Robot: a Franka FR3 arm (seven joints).
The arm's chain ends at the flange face. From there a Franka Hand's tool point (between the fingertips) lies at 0.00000 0.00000 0.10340 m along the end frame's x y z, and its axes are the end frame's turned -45 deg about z.
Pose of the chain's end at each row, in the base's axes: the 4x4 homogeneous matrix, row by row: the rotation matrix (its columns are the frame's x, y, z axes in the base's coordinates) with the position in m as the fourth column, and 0 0 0 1 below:
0.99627, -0.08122, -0.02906, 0.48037; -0.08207, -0.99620, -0.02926, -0.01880; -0.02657, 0.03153, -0.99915, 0.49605; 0, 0, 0, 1
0.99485, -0.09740, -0.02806, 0.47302; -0.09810, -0.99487, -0.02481, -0.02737; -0.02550, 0.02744, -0.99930, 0.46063; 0, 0, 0, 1
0.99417, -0.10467, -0.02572, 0.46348; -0.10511, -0.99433, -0.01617, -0.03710; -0.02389, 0.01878, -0.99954, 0.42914; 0, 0, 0, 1
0.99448, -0.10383, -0.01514, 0.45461; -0.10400, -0.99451, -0.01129, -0.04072; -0.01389, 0.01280, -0.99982, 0.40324; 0, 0, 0, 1
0.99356, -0.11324, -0.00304, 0.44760; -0.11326, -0.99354, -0.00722, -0.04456; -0.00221, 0.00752, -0.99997, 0.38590; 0, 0, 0, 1
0.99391, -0.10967, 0.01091, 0.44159; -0.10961, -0.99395, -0.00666, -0.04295; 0.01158, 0.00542, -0.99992, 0.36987; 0, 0, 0, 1
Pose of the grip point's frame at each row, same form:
0.76190, 0.64704, -0.02906, 0.47737; 0.64639, -0.76245, -0.02926, -0.02183; -0.04108, 0.00351, -0.99915, 0.39274; 0, 0, 0, 1
0.77234, 0.63459, -0.02806, 0.47012; 0.63411, -0.77285, -0.02481, -0.02994; -0.03743, 0.00137, -0.99930, 0.35730; 0, 0, 0, 1
0.77700, 0.62897, -0.02572, 0.46082; 0.62877, -0.77742, -0.01617, -0.03877; -0.03017, -0.00361, -0.99954, 0.32579; 0, 0, 0, 1
0.77662, 0.62978, -0.01514, 0.45304; 0.62969, -0.77676, -0.01129, -0.04189; -0.01887, -0.00077, -0.99982, 0.29986; 0, 0, 0, 1
0.78263, 0.62248, -0.00304, 0.44729; 0.62245, -0.78263, -0.00722, -0.04531; -0.00688, 0.00375, -0.99997, 0.28250; 0, 0, 0, 1
0.78035, 0.62525, 0.01091, 0.44272; 0.62532, -0.78033, -0.00666, -0.04364; 0.00436, 0.01202, -0.99992, 0.26648; 0, 0, 0, 1

